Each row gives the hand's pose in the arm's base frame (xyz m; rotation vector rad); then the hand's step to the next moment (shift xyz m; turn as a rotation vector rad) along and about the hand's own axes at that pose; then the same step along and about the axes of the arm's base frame.
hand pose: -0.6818 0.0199 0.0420 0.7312 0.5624 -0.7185
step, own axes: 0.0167 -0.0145 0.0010 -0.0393 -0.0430 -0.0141
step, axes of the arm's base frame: -0.0001 -0.0149 -0.0164 -0.0599 0.0028 0.0008
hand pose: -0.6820 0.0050 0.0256 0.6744 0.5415 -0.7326
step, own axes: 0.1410 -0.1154 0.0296 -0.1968 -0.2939 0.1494
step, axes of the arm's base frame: 0.0083 -0.1447 -0.1143 -0.3122 -0.1873 0.1220
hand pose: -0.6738 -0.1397 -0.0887 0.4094 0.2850 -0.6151
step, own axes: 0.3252 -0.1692 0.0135 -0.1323 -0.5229 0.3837
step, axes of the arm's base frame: 0.1532 -0.2932 -0.1584 -0.3690 -0.4947 0.2392
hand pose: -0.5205 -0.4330 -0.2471 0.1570 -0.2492 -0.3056
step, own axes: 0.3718 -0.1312 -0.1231 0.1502 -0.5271 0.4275
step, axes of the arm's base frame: 0.3396 -0.2268 -0.0616 -0.1209 -0.5930 0.3419
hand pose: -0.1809 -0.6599 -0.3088 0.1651 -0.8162 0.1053
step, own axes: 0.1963 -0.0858 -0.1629 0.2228 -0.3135 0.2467
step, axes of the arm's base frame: 0.2637 -0.0479 0.0249 0.0243 -0.3473 0.2959
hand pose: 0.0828 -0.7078 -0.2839 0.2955 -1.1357 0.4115
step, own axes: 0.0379 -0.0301 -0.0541 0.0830 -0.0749 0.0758
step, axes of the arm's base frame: 0.0714 0.0029 0.0128 0.0028 -0.0853 0.1047
